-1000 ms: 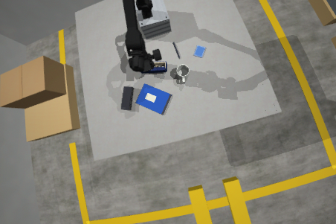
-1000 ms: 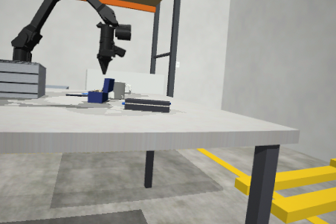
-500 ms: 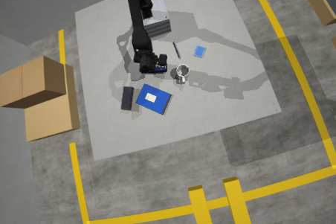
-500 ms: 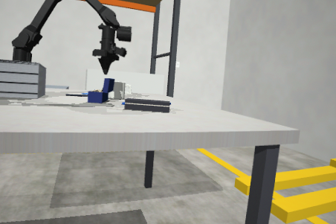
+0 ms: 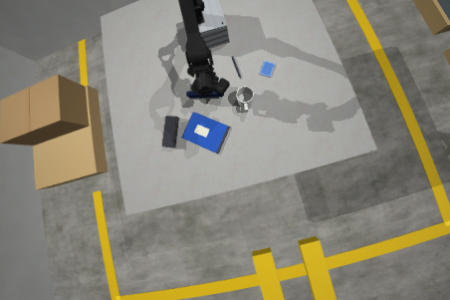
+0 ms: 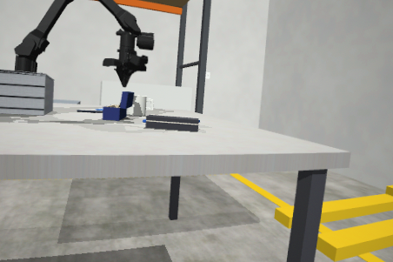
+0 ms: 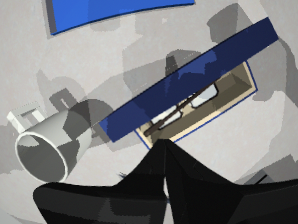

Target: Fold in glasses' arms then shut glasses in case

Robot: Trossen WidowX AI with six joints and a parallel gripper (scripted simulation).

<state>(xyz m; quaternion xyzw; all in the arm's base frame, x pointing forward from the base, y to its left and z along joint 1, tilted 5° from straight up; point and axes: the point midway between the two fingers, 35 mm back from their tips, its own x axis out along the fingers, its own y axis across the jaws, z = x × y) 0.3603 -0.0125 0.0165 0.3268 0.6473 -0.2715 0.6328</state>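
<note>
The case lid lies 8 cm below my hand, 5 cm to the right of it and 1 cm ahead of it. The rest, counted from my hand: dark flat box: 28 cm to the right, 13 cm below, 13 cm ahead; small blue pad: 29 cm to the left, 15 cm below, 6 cm behind.
</note>
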